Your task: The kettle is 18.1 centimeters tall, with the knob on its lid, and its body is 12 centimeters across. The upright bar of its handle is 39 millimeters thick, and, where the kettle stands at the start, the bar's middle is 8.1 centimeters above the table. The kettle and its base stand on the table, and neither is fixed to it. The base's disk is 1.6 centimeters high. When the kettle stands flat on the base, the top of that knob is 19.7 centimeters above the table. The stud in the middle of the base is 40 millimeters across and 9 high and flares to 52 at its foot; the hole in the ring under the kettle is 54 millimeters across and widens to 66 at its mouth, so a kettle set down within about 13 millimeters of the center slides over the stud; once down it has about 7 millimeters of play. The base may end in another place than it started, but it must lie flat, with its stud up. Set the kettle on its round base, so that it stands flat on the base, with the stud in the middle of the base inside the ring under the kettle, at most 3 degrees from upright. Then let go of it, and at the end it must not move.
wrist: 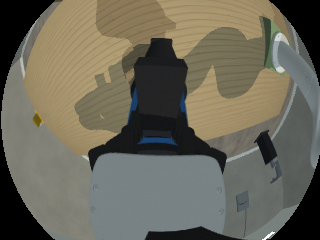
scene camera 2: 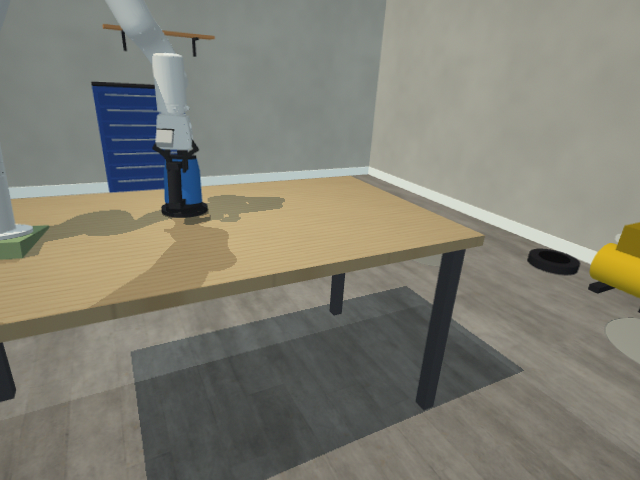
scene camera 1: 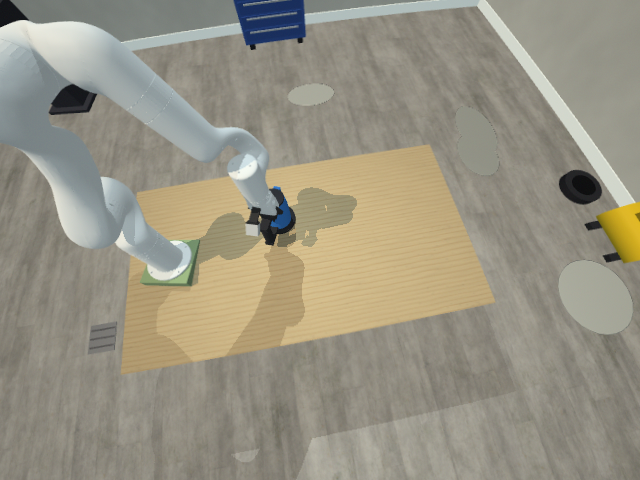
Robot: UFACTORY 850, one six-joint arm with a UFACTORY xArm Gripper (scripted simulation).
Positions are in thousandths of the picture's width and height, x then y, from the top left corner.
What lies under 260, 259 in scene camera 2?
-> My gripper.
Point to a blue kettle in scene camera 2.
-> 285, 397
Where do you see a blue kettle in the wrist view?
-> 502, 319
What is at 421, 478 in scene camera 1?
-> A blue kettle.
